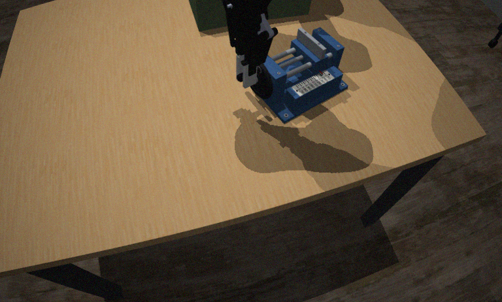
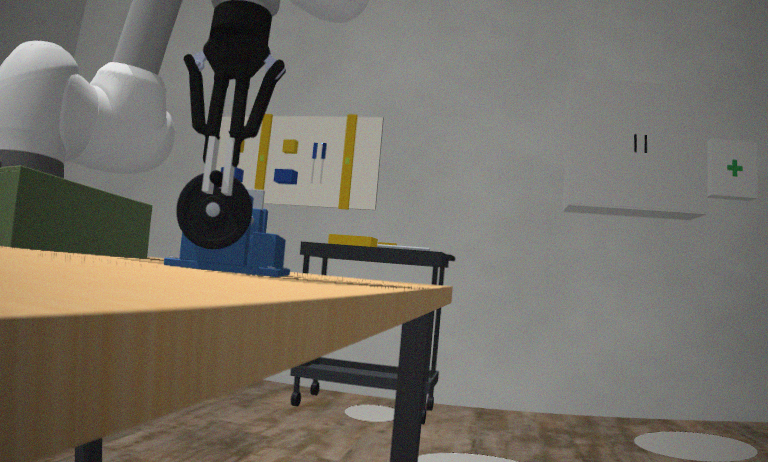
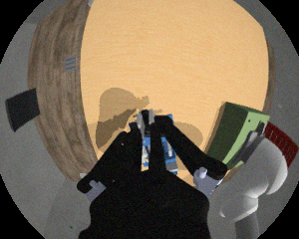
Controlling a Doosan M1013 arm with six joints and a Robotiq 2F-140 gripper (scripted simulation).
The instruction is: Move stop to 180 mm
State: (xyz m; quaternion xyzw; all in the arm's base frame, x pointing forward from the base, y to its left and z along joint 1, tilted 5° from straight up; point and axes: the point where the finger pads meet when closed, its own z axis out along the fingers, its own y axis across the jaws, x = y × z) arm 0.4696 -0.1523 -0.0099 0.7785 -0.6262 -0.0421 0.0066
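Now: hand 1 cm past the handwheel, 2 cm to the right of it and 2 cm above it. From my hand the other things lie so: stop plate 4 cm behind, 17 cm to the left, 3 cm below.
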